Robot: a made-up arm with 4 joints.
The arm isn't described. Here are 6 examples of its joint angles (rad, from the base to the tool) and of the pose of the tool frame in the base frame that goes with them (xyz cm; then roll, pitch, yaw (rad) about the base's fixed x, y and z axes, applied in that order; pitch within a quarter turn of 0, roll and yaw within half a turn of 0).
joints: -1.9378 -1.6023 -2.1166 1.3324
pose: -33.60 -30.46 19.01 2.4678 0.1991 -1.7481
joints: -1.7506 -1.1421 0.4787 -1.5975
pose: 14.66 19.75 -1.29 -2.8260 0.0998 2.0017
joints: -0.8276 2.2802 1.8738 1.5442
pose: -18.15 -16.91 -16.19 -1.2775 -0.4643 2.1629
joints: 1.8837 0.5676 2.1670 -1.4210
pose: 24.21 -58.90 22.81 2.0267 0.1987 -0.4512
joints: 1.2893 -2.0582 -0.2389 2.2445
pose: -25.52 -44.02 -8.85 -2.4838 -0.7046 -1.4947
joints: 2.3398 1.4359 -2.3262 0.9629
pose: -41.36 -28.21 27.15 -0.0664 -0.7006 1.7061
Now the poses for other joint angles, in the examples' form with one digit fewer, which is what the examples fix.
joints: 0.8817 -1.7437 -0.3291 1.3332
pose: -2.0 -35.3 -33.6 -2.140 0.018 -1.236
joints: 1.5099 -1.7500 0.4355 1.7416
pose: -31.8 -38.4 7.3 2.760 -0.170 -1.329
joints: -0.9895 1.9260 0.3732 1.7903
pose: -22.4 -26.5 17.1 0.176 0.024 1.910
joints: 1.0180 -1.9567 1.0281 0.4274
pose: -40.9 -30.8 -10.2 2.413 0.771 -1.905
